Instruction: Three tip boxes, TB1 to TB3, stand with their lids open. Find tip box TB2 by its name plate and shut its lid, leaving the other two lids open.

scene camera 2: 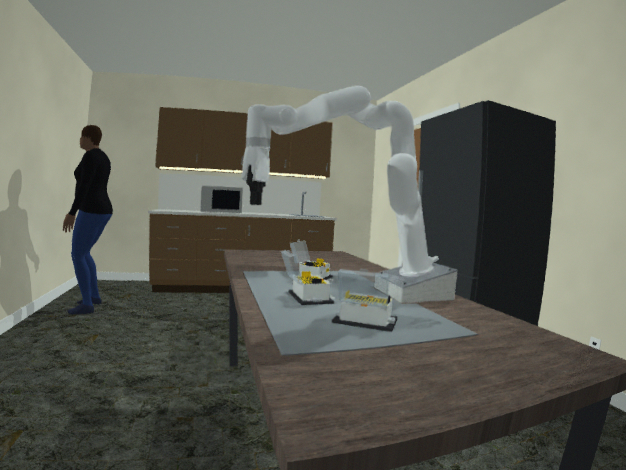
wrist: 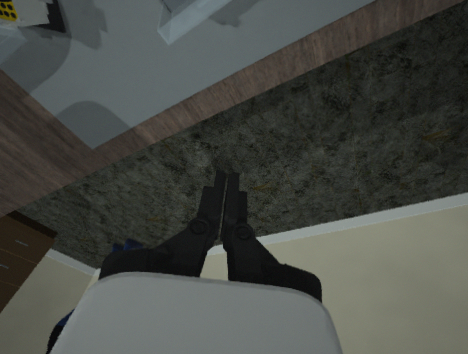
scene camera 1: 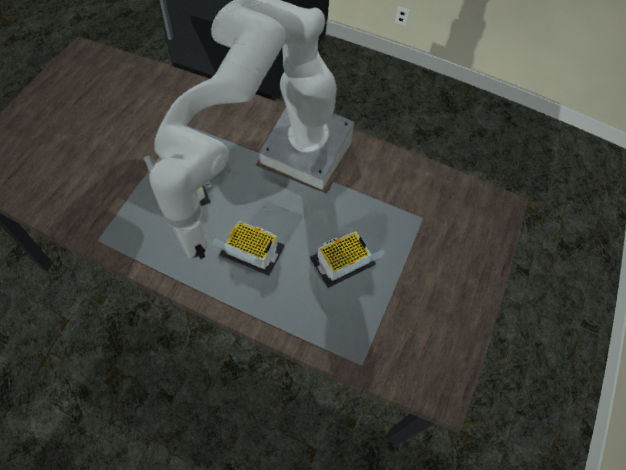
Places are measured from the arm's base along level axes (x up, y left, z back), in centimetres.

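Pixels of known places: gripper, fingertip midpoint: (scene camera 2: 255, 204) (wrist: 225, 184) (scene camera 1: 197, 252); arm's base at its link origin: (scene camera 2: 416, 271) (scene camera 1: 308, 134).
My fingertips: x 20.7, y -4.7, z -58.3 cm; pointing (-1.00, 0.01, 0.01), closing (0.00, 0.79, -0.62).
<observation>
Ahead of a thing's pixels: the offset from my fingertips to its top centre. Level surfaces: height alone.
The middle tip box, TB2 @(dy +3.3, dx -22.2, dz +19.4 cm) (scene camera 1: 250, 242) (scene camera 2: 310, 290), is white with a yellow perforated rack on a black base. Its plate is not readable here. Its clear lid @(dy +3.0, dx -13.5, dz +11.5 cm) (scene camera 1: 220, 244) (scene camera 2: 288, 264) (wrist: 177, 27) stands open on the left side. The right box @(dy +27.6, dx -22.2, dz +25.5 cm) (scene camera 1: 344, 252) (scene camera 2: 365, 310) has its lid @(dy +33.6, dx -13.5, dz +20.4 cm) (scene camera 1: 375, 255) (scene camera 2: 359, 284) open. The left box @(dy -23.7, dx -22.2, dz +30.7 cm) (scene camera 1: 201, 193) (scene camera 2: 314, 268) (wrist: 12, 14), mostly hidden by the arm in scene camera 1, has its lid @(dy -29.1, dx -13.5, dz +24.8 cm) (scene camera 1: 149, 164) (scene camera 2: 299, 250) open. My gripper (scene camera 1: 200, 254) (scene camera 2: 256, 203) (wrist: 225, 184) is shut and empty, high above the mat, left of TB2.
The boxes stand on a grey mat @(dx -28.8 cm) (scene camera 1: 308, 323) (scene camera 2: 288, 344) on the wooden table @(dx -29.1 cm) (scene camera 1: 439, 303) (scene camera 2: 404, 394). The robot's base block (scene camera 1: 295, 166) (scene camera 2: 429, 290) stands behind the mat. A person (scene camera 2: 92, 202) stands away from the table, near the wall.
</observation>
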